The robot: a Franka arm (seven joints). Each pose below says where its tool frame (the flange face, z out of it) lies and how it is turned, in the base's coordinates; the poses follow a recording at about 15 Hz.
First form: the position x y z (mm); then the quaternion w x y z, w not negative.
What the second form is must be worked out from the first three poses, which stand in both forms.
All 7 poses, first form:
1: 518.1 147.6 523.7 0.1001 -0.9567 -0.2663 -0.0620
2: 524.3 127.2 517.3 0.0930 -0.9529 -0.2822 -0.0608
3: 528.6 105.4 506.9 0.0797 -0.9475 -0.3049 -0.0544
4: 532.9 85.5 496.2 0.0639 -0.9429 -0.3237 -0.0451
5: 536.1 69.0 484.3 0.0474 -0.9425 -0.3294 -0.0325
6: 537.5 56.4 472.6 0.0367 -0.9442 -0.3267 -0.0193
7: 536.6 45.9 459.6 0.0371 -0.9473 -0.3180 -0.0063
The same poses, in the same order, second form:
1: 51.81 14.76 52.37 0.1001 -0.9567 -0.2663 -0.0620
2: 52.43 12.72 51.73 0.0930 -0.9529 -0.2822 -0.0608
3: 52.86 10.54 50.69 0.0797 -0.9475 -0.3049 -0.0544
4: 53.29 8.55 49.62 0.0639 -0.9429 -0.3237 -0.0451
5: 53.61 6.90 48.43 0.0474 -0.9425 -0.3294 -0.0325
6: 53.75 5.64 47.26 0.0367 -0.9442 -0.3267 -0.0193
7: 53.66 4.59 45.96 0.0371 -0.9473 -0.3180 -0.0063
